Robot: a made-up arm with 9 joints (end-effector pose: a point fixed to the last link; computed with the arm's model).
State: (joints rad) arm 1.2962 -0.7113 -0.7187 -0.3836 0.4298 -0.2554 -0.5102 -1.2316 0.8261
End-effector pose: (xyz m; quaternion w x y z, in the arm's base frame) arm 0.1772 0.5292 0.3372 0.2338 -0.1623 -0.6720 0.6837
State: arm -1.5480 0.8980 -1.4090 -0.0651 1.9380 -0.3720 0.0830 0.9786 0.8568
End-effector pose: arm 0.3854 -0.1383 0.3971 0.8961 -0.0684 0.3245 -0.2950
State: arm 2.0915 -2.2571 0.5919 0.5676 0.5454 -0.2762 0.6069 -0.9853 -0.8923
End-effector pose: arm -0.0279 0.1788 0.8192 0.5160 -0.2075 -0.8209 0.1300
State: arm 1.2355 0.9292 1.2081 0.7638 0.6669 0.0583 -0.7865 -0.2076 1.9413
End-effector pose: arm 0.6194 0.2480 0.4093 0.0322 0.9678 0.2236 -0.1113
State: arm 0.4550 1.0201 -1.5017 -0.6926 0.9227 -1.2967 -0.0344 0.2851 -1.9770
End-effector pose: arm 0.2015 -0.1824 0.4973 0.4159 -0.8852 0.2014 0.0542
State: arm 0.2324 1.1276 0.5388 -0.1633 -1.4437 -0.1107 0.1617 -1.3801 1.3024
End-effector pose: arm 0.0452 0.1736 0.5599 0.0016 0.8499 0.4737 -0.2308
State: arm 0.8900 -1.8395 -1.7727 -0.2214 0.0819 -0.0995 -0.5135 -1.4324 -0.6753
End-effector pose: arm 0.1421 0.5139 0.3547 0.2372 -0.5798 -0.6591 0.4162
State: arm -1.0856 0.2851 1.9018 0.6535 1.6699 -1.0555 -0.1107 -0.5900 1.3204
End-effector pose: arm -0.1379 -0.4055 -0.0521 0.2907 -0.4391 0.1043 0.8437
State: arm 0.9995 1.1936 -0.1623 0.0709 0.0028 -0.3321 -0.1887 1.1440 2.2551
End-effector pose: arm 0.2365 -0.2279 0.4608 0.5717 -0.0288 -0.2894 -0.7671
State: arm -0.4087 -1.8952 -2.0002 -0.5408 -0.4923 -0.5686 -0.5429 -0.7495 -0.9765
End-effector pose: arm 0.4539 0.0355 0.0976 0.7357 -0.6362 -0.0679 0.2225
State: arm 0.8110 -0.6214 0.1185 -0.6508 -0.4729 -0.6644 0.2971 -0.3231 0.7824
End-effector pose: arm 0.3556 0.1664 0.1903 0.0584 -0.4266 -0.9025 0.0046
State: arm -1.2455 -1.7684 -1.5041 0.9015 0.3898 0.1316 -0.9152 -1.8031 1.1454
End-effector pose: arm 0.2818 -0.3042 0.1190 0.7263 -0.4365 0.3478 0.4012
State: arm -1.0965 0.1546 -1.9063 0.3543 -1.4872 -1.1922 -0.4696 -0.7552 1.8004
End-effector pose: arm 0.3434 -0.2191 0.2384 0.4271 0.1886 -0.2092 0.8592
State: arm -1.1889 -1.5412 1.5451 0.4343 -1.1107 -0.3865 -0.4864 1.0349 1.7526
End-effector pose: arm -0.0515 -0.0558 0.1947 0.0411 0.3524 -0.8829 -0.3075
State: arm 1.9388 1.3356 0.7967 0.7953 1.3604 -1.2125 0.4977 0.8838 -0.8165
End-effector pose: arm 0.3562 0.0560 0.2350 0.4459 0.3882 0.7997 0.1045
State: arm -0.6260 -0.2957 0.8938 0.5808 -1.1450 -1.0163 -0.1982 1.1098 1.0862
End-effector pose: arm -0.1397 -0.1589 0.3822 0.8148 0.0217 -0.2356 -0.5293
